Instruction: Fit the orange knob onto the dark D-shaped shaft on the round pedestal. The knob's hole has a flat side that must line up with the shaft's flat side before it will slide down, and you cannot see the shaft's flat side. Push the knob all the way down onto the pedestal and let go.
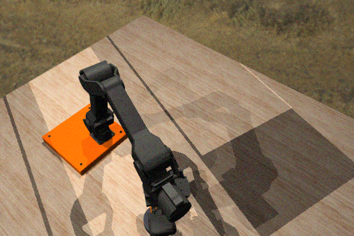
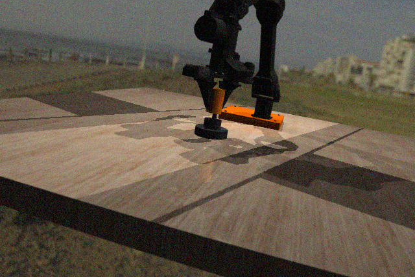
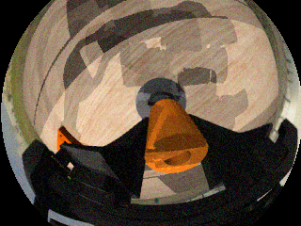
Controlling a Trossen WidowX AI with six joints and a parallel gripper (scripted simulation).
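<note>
Right now the dark round pedestal is 40 mm below my gripper tip. Round my gripper tip: orange knob 20 mm above.
</note>
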